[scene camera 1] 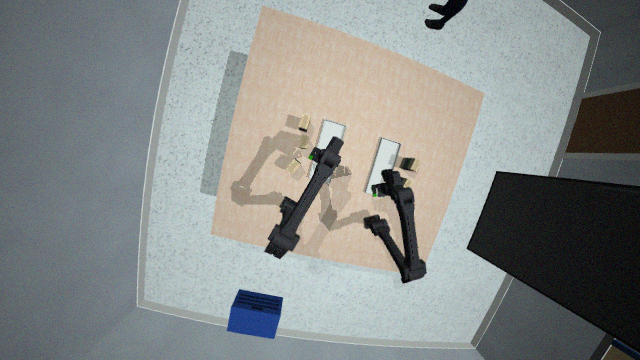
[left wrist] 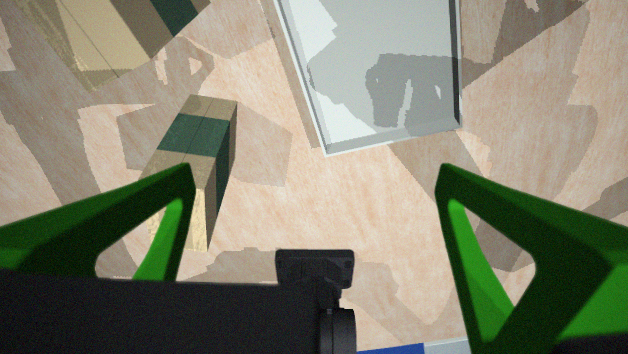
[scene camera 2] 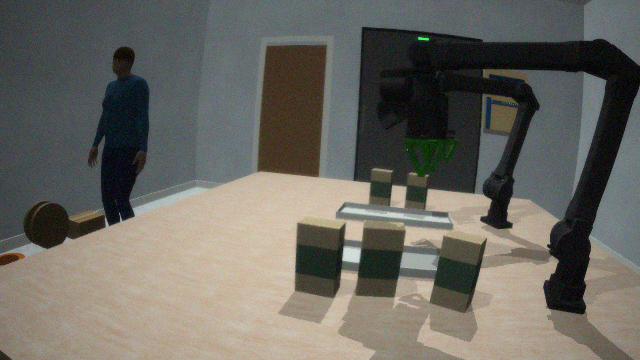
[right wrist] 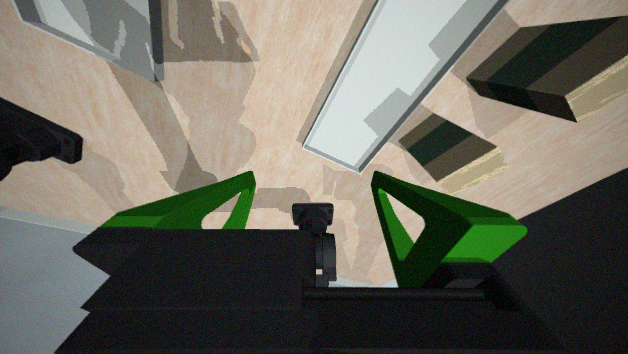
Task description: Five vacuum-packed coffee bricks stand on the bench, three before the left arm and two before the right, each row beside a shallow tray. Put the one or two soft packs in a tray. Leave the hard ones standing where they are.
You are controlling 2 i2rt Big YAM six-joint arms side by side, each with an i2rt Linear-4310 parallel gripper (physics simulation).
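Frame: origin at the left arm's base, x ahead, y left, z up, level; metres.
Where they show: left gripper, fingertip midpoint: (left wrist: 315, 176) (scene camera 2: 426, 174); right gripper, fingertip midpoint: (scene camera 1: 379, 186) (right wrist: 313, 177); left arm's base, origin of the base link: (scene camera 1: 290, 205) (left wrist: 314, 265) (scene camera 2: 562, 299) (right wrist: 42, 132); right arm's base, origin of the base link: (scene camera 1: 371, 221) (scene camera 2: 495, 223) (right wrist: 312, 212).
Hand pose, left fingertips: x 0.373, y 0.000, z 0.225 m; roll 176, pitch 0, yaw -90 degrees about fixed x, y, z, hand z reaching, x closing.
Observation:
Each offset is from my left fingertips to the centre of the thing. "spot": to the spot under its first point.
Three tan bricks with green bands @(spot: 0.126 m ahead, 0.210 m left, 0.140 m down) (scene camera 2: 320, 255) @(spot: 0.030 m ahead, 0.155 m left, 0.140 m down) (scene camera 2: 381, 257) @(spot: 0.118 m back, 0.139 m left, 0.142 m down) (scene camera 2: 458, 270) stand upright beside the near shallow tray @(spot: 0.121 m back, 0.080 m right, 0.203 m down) (left wrist: 390, 141) in scene camera 2. Two similar bricks @(spot: 0.284 m ahead, 0.526 m right, 0.146 m down) (scene camera 2: 381, 187) @(spot: 0.149 m ahead, 0.551 m right, 0.145 m down) (scene camera 2: 416, 191) (right wrist: 555, 65) (right wrist: 450, 145) stand beside the other tray @(spot: 0.010 m back, 0.472 m right, 0.207 m down) (right wrist: 331, 159). The pictures do not show which bricks are soft. My left gripper (left wrist: 315, 176) (scene camera 1: 311, 157) is open and empty, raised above the bench by its tray; one brick @(0.117 m back, 0.113 m left, 0.155 m down) (left wrist: 200, 135) lies partly behind its finger in the left wrist view. My right gripper (right wrist: 313, 177) (scene camera 1: 375, 195) is open and empty, above the lower end of its tray in scene camera 1.
In scene camera 2, the near arm (scene camera 2: 595, 150) overlaps the far one (scene camera 2: 520, 117), and the far gripper is hidden. A person (scene camera 2: 125, 115) stands beyond the bench. A blue box (scene camera 1: 255, 317) and a large black panel (scene camera 1: 560, 245) are off the bench.

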